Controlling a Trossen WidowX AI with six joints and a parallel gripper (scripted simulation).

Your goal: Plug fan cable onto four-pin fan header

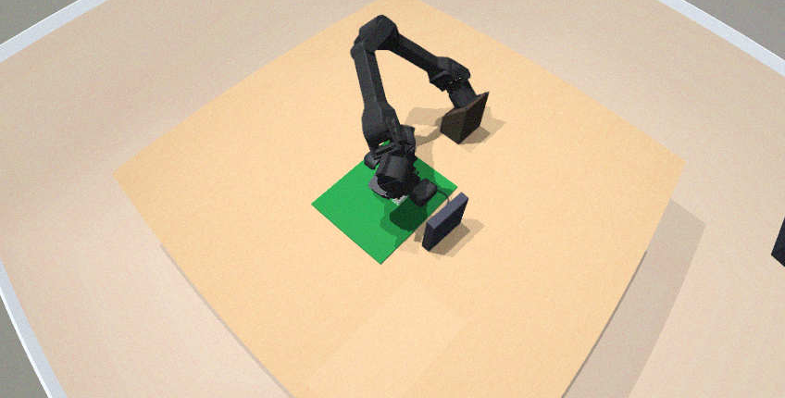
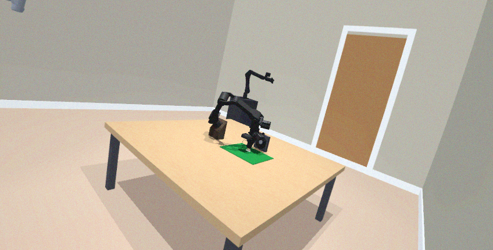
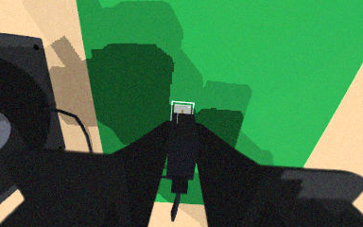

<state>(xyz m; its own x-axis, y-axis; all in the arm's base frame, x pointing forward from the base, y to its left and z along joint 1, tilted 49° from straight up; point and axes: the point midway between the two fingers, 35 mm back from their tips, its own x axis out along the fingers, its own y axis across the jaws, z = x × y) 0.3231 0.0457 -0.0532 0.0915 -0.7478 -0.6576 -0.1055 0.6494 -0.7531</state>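
My gripper tip is now 40 mm above the white four-pin fan header and 10 mm past it. Also, from my gripper tip: black plug 10 mm behind, 10 mm above; dark fan 130 mm to the left, 20 mm behind, 20 mm above; green board 50 mm below, 30 mm to the right, 10 mm ahead.
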